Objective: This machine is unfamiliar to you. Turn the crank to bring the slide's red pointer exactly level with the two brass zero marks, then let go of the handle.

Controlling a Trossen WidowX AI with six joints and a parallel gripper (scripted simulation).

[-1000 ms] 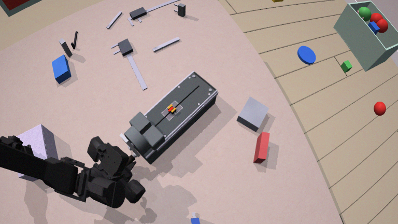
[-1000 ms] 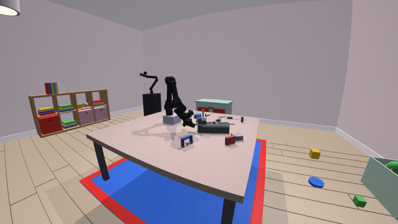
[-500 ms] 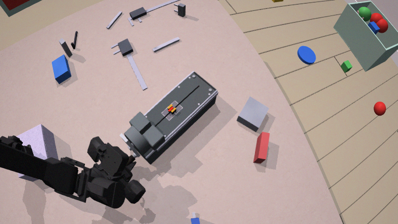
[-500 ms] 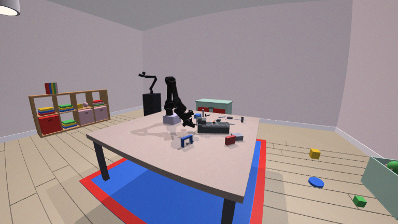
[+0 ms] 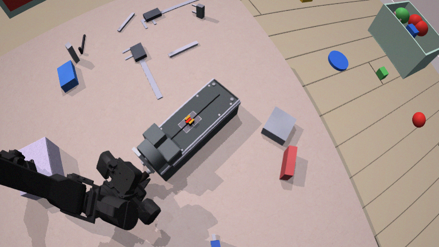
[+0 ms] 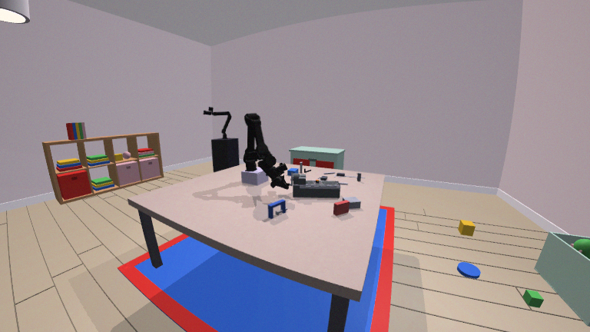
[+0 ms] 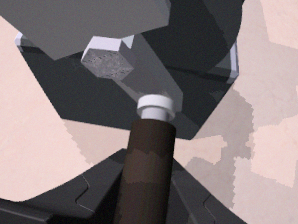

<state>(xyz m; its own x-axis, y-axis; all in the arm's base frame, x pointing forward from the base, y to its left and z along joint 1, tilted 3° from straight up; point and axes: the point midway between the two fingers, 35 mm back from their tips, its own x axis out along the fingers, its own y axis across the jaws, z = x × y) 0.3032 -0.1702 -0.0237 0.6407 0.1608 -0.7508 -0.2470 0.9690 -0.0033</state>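
Now: gripper tip 20 mm below the dark brown crank handle and 20 mm past it. Also, from my gripper tip: red pointer: 150 mm ahead, 50 mm to the left, 40 mm above; red block: 310 mm ahead, 150 mm to the right, 10 mm below; grey block: 360 mm ahead, 50 mm to the right, 20 mm below.
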